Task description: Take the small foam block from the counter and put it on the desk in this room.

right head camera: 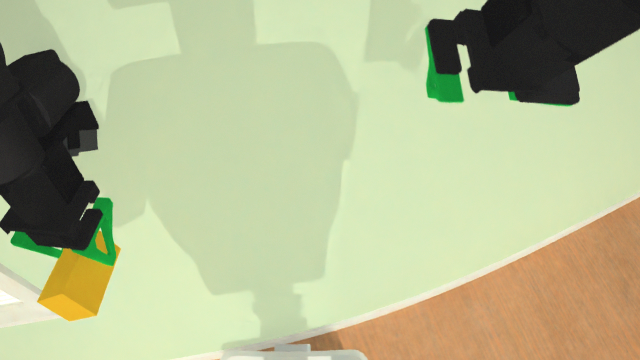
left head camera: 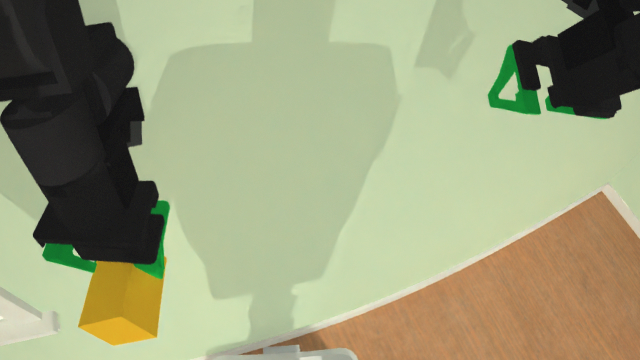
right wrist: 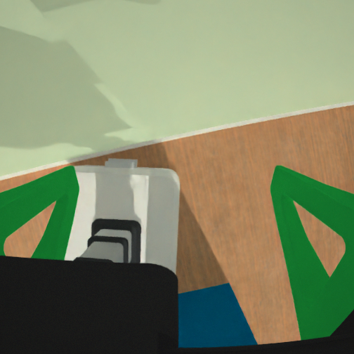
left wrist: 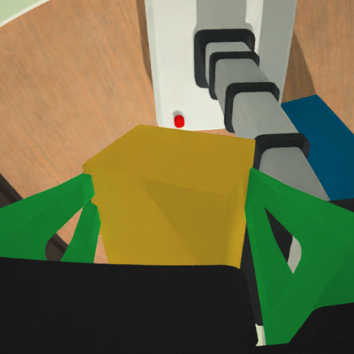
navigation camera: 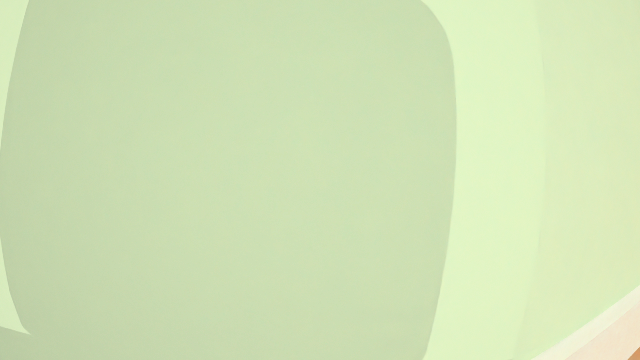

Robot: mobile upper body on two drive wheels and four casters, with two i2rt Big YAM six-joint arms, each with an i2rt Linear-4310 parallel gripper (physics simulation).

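Places are measured from the left arm's base along level axes (x ahead, y left, z up), in centimetres.
Pixels of known places: left gripper, between the fingertips: point(right head camera: 91, 259) point(left head camera: 131, 271); right gripper, between the fingertips: point(right head camera: 471, 92) point(left head camera: 520, 103).
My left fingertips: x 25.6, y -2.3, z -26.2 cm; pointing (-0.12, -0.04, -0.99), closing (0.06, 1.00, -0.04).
Behind a point stands the place of what it marks.
The small foam block point(left head camera: 120, 302) {x 20.5, y -3.5, z -21.3 cm} point(right head camera: 80, 285) {x 20.8, y -4.7, z -22.5 cm} point(left wrist: 172, 200) is a yellow box. My left gripper point(left head camera: 129, 270) {x 25.6, y -2.3, z -26.2 cm} point(right head camera: 86, 256) {x 25.6, y -2.3, z -26.2 cm} point(left wrist: 173, 177) is shut on it, with a green finger on each side, and holds it in the air in front of the green wall. The block's upper end is hidden by the gripper in the head views. My right gripper point(left head camera: 545, 107) point(right head camera: 486, 97) {x 36.5, y -44.9, z -12.0 cm} point(right wrist: 174, 176) is open, with no object between its fingers, at the upper right of the head views. The desk and the counter do not show in any view.
A pale green wall point(left head camera: 280, 150) {x 42.6, y -19.2, z -27.0 cm} point(right head camera: 240, 150) {x 42.7, y -19.6, z -26.9 cm} point(right wrist: 225, 60) point(navigation camera: 250, 175) {x 42.7, y -19.7, z -118.4 cm} stands close in front. The wood floor point(left head camera: 525, 280) {x 53.4, y -157.9, z -141.3 cm} point(right head camera: 525, 300) {x 49.4, y -134.7, z -141.2 cm} point(right wrist: 240, 190) meets it at a white baseboard. A white frame point(left head camera: 30, 327) {x 26.5, y 31.6, z -58.0 cm} point(right head camera: 25, 312) {x 25.5, y 36.5, z -58.0 cm} is at the lower left. A blue surface point(left wrist: 320, 145) point(right wrist: 215, 317) shows beside my white base point(left wrist: 172, 60) point(right wrist: 162, 215).
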